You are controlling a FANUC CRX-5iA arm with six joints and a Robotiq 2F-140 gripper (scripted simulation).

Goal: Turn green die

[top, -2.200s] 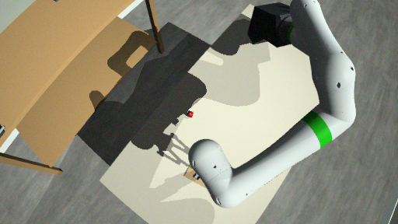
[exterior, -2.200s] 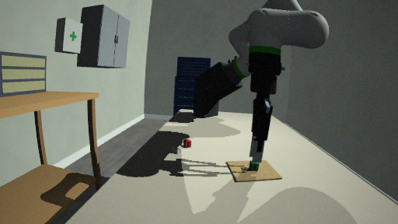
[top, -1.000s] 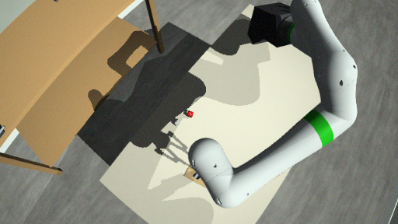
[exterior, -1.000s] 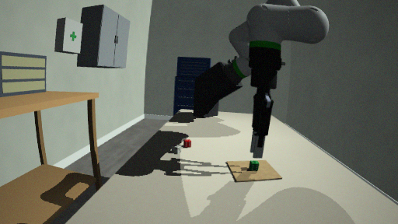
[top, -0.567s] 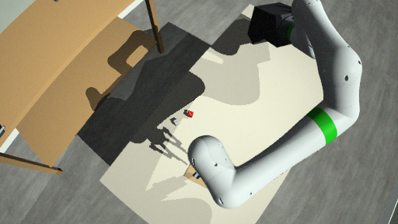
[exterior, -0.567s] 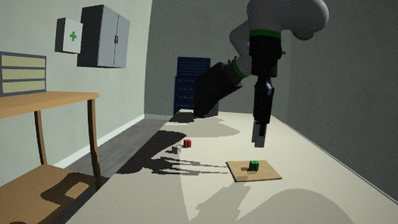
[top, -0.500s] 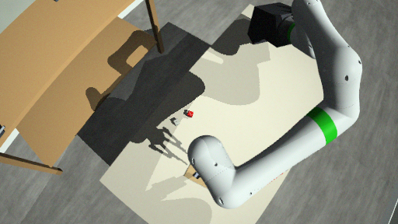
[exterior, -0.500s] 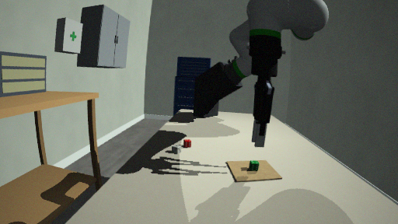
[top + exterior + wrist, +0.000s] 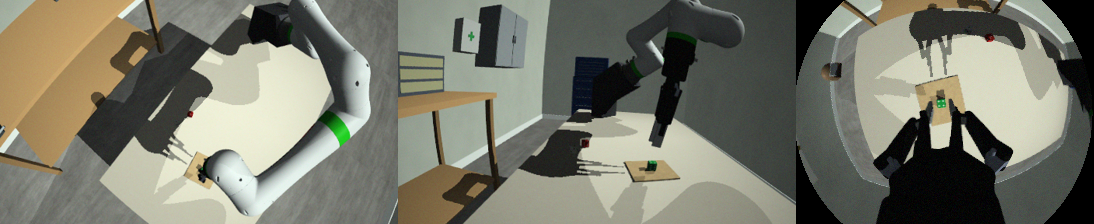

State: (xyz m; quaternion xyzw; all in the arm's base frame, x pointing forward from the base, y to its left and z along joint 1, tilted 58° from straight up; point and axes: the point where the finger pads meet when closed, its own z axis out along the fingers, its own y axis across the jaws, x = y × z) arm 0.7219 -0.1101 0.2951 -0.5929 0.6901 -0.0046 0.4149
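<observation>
My hand is 10 cm above the green die. The rest, counted from my hand: red die: 25 cm to the right, 15 cm behind, 10 cm below; mat: 11 cm below; grey die: 27 cm to the right, 10 cm below, 7 cm behind.
</observation>
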